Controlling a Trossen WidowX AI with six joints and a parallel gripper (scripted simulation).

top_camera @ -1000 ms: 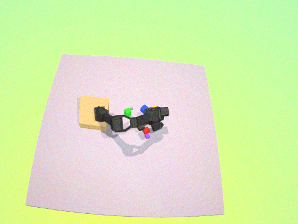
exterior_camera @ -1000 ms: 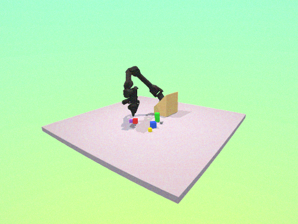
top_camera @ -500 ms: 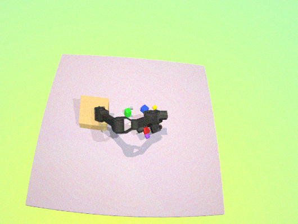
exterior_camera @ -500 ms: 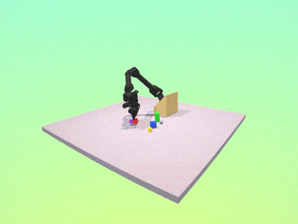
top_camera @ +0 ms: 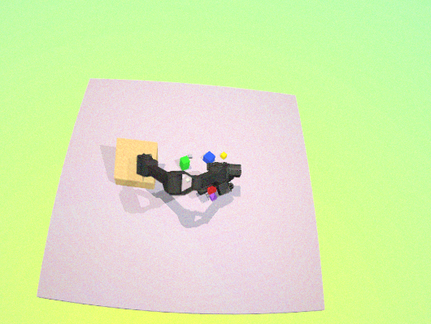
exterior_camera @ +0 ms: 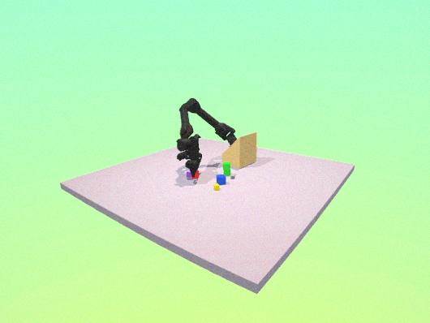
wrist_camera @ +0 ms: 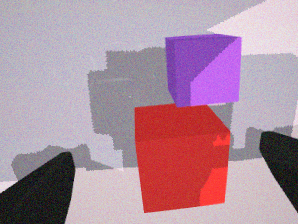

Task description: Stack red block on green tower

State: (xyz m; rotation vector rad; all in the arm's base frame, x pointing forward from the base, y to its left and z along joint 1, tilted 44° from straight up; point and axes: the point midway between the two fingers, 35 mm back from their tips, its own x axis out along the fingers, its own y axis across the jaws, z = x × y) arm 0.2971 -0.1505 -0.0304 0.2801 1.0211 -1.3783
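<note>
The red block lies right at my gripper tip. Round my gripper tip: purple block 4 cm to the right, 1 cm below; then white cube 11 cm behind, 6 cm to the left, 1 cm below; then blue block 17 cm to the left.
</note>
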